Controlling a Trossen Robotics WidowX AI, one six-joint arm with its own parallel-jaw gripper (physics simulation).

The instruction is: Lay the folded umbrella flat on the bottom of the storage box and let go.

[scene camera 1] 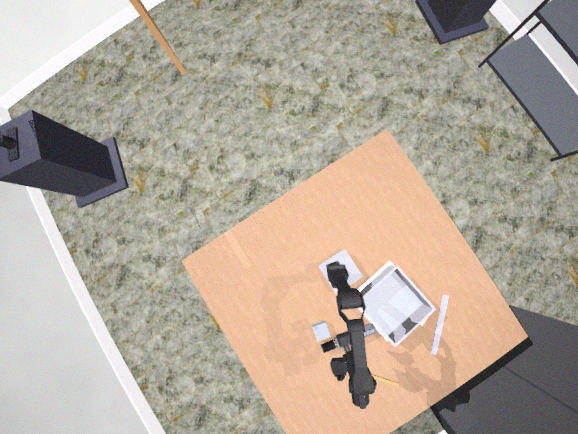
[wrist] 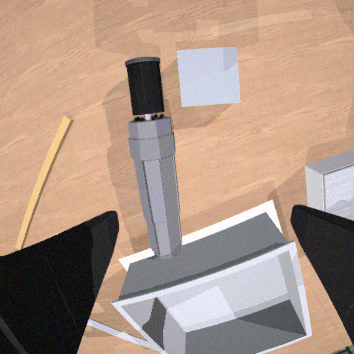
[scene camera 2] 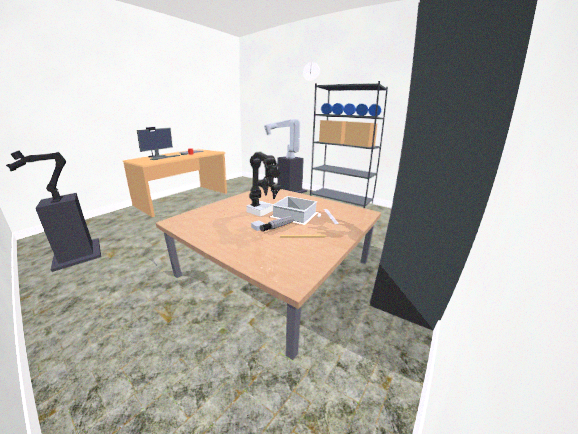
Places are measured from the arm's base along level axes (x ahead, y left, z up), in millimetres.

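Where they show: gripper, between the fingertips: (scene camera 1: 347, 347) (wrist: 206, 217) (scene camera 2: 269, 197); arm's base, origin of its link: (scene camera 1: 334, 269) (scene camera 2: 255, 204).
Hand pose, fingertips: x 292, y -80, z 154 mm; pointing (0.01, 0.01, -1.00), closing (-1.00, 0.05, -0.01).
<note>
Things, the pixels of their top centre, and the offset from my fingertips.
- folded umbrella, centre of its top: (wrist: 152, 175) (scene camera 1: 349, 340) (scene camera 2: 277, 219) dz -152, dx +50, dy +25 mm
- storage box, centre of its top: (wrist: 225, 328) (scene camera 1: 396, 306) (scene camera 2: 295, 203) dz -114, dx -37, dy +280 mm
- light blue block, centre of its top: (wrist: 208, 75) (scene camera 1: 321, 331) (scene camera 2: 257, 223) dz -175, dx -27, dy -87 mm
- thin wooden stick, centre of its top: (wrist: 34, 194) (scene camera 1: 370, 375) (scene camera 2: 303, 235) dz -199, dx +269, dy +58 mm
- white strip, centre of its top: (wrist: 134, 339) (scene camera 1: 440, 324) (scene camera 2: 330, 215) dz -208, dx +170, dy +477 mm
The folded umbrella (scene camera 1: 370, 330) (scene camera 2: 277, 223) (wrist: 159, 190), grey with a black handle, lies on the table outside the storage box. The arm hides part of it in the first scene view. Its narrow end reaches the foot of the box's near outer wall in the wrist view, over a white sheet's edge. The storage box (scene camera 1: 424, 320) (scene camera 2: 294, 214) (wrist: 200, 278) is open-topped and grey-white, and no umbrella shows inside it. My gripper (scene camera 2: 270, 194) (wrist: 206, 217) is open and empty, above the table, with the box's near rim and the umbrella's narrow end showing between its fingers in the wrist view.
A light blue block (scene camera 1: 321, 331) (scene camera 2: 257, 225) (wrist: 208, 77) sits beside the umbrella's handle. A thin wooden stick (scene camera 1: 385, 380) (scene camera 2: 302, 236) (wrist: 45, 182) lies nearby. A white strip (scene camera 1: 440, 325) (scene camera 2: 331, 216) lies beyond the box. The arm's pale base (scene camera 2: 258, 210) (wrist: 315, 192) stands near the box.
</note>
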